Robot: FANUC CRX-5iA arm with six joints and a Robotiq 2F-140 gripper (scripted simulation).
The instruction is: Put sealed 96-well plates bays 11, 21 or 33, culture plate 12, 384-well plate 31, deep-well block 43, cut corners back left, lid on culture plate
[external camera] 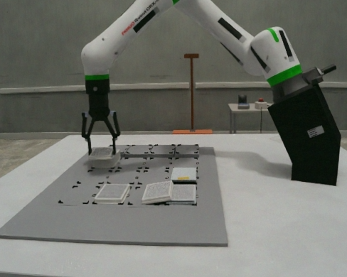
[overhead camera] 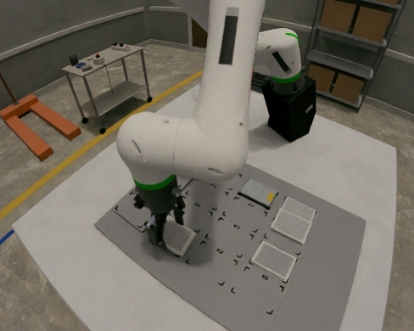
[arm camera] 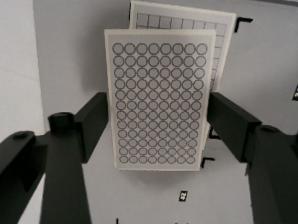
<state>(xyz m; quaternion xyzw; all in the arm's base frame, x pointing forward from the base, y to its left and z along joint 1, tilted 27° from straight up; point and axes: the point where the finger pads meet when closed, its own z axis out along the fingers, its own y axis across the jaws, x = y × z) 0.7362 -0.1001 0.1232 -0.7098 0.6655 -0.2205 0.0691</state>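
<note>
The tall white block is 1 cm behind my hand, 2 cm to the right of it and 5 cm below it. From my hand the other things lie so: plate 30 cm behind, 34 cm to the left, 6 cm below; then lid 32 cm behind, 17 cm to the left, 6 cm below; then bay label 14 cm behind, 32 cm to the left, 7 cm below.
</note>
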